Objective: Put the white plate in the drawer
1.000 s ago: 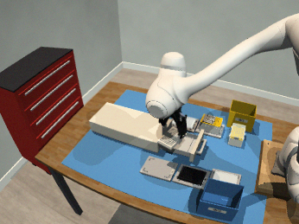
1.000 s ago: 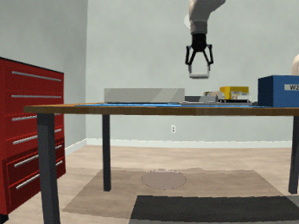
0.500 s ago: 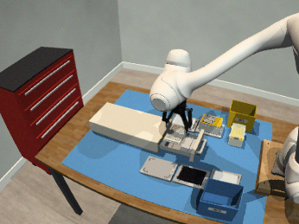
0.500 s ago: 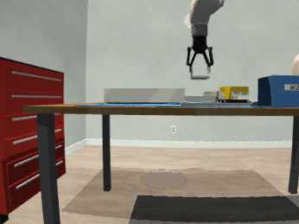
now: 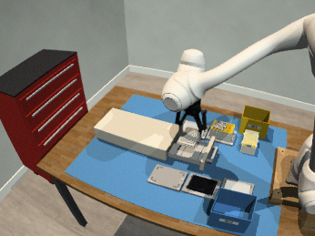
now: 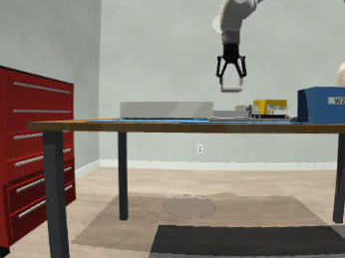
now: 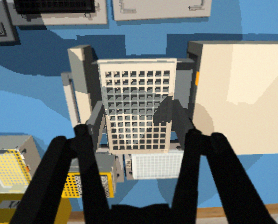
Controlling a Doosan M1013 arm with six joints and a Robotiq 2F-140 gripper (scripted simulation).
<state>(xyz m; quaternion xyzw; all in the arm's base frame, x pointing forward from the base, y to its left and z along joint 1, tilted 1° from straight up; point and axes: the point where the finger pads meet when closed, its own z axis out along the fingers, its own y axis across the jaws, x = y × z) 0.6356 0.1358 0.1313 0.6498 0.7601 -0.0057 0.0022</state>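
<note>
Now: hand 140 mm above the drawer, 30 mm short of it and 20 mm to the left of it. Round my hand: black plate 160 mm behind, 150 mm below, 140 mm to the left; cooler CD 170 mm ahead, 130 mm below; white plate 20 mm below.
</note>
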